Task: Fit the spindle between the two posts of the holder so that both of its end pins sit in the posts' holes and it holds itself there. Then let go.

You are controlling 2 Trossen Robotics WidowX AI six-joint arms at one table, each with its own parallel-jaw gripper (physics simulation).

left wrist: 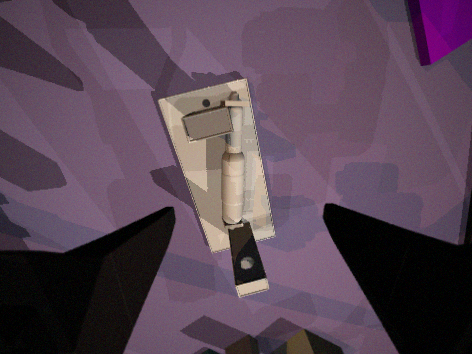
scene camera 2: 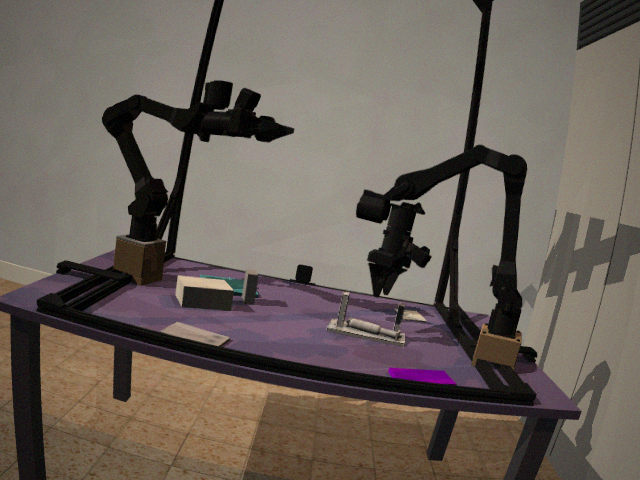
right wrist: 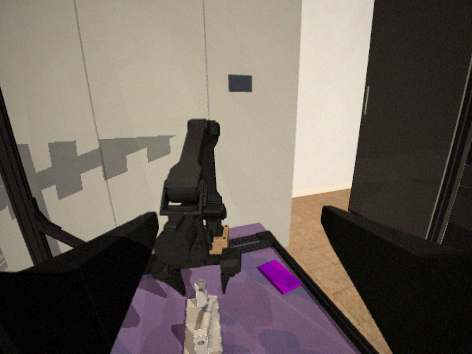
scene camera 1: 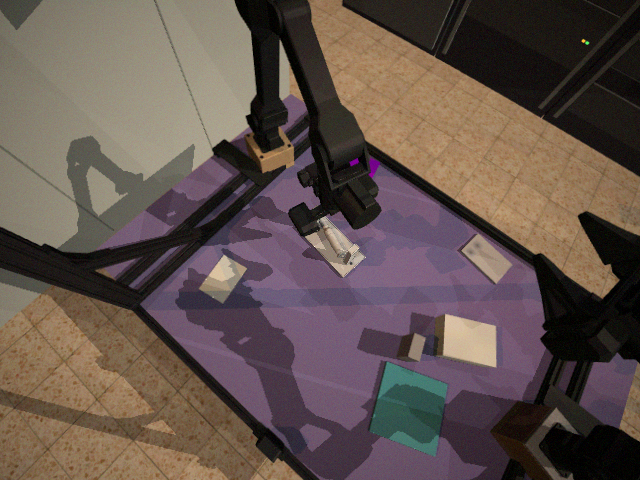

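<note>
The pale spindle lies low along the holder's flat base, below the tops of the two posts. In the left wrist view, its upper end runs beside the grey-topped post, and its lower end is at the foot of the dark-faced post, whose hole shows empty. My left gripper is open and empty above the holder. My right gripper is open and empty, raised high and far from the holder.
A cream box and a small upright block stand near a teal plate. Pale tiles lie on either side. A magenta tile lies near the black edge rail.
</note>
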